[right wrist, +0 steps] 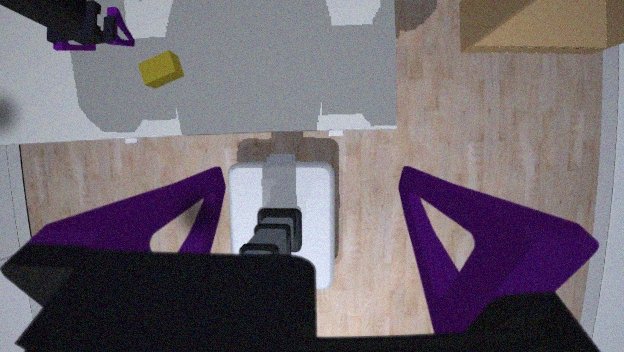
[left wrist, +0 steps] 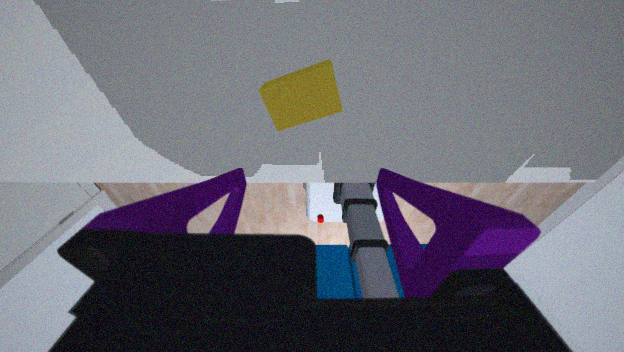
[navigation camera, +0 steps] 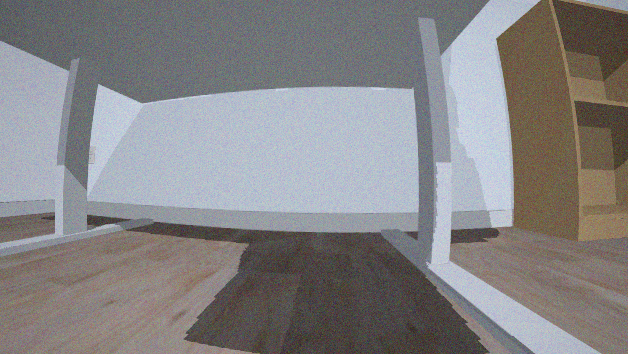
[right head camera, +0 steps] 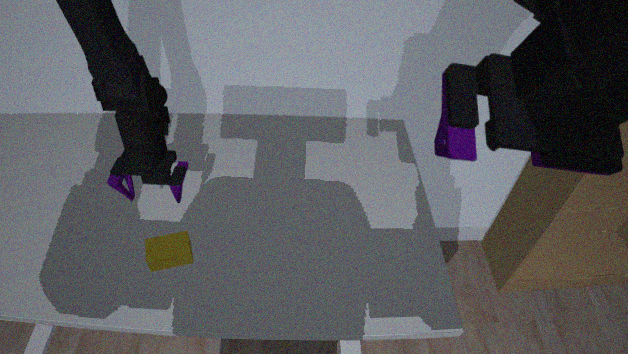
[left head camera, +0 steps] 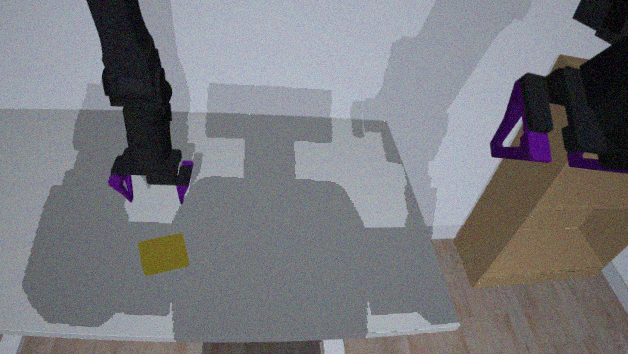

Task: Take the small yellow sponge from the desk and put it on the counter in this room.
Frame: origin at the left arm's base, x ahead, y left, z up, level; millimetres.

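Seen in the pictures: left gripper, fingertip midpoint: (right wrist: 114,45) (left wrist: 311,175) (right head camera: 156,199) (left head camera: 156,201); right gripper, fingertip midpoint: (right wrist: 312,176) (right head camera: 486,153) (left head camera: 532,155).
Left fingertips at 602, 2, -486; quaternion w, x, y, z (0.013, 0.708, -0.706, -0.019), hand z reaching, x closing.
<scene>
A point is followed by its place in that frame, as x, y, z.
The small yellow sponge (left head camera: 163,254) @(591, 11, -645) (right head camera: 169,251) @(591, 7, -645) (left wrist: 303,95) @(614, 14, -645) (right wrist: 160,70) @(598, 5, -645) lies on the white desk (left head camera: 280,280) @(559, -244, -690) (right head camera: 280,280) @(557, -245, -690) (left wrist: 450,90) @(614, -212, -690) (right wrist: 250,85) @(556, -238, -690), in the robot's shadow. My left gripper (left head camera: 156,201) @(602, 2, -486) (right head camera: 156,201) @(602, 2, -486) (left wrist: 311,175) @(602, 2, -486) is open and empty. It hangs above the desk, behind the sponge in the head views and apart from it. My right gripper (right wrist: 312,176) @(352, -442, -128) is open and empty, held up at the right of the head views, far from the sponge. I cannot make out the counter in any view.
A wooden shelf unit (left head camera: 500,210) @(1055, -1197, -1002) (right head camera: 530,215) @(1027, -1198, -991) (right wrist: 550,30) @(1015, -1644, -1310) (navigation camera: 535,130) @(1072, -1197, -935) stands right of the desk. A wall is behind the desk. Desk legs (navigation camera: 75,150) @(785, 722, -1073) (navigation camera: 430,140) @(779, -473, -1076) show in the navigation view. The robot's white base (right wrist: 315,220) @(46, -396, -1150) stands at the desk's front edge.
</scene>
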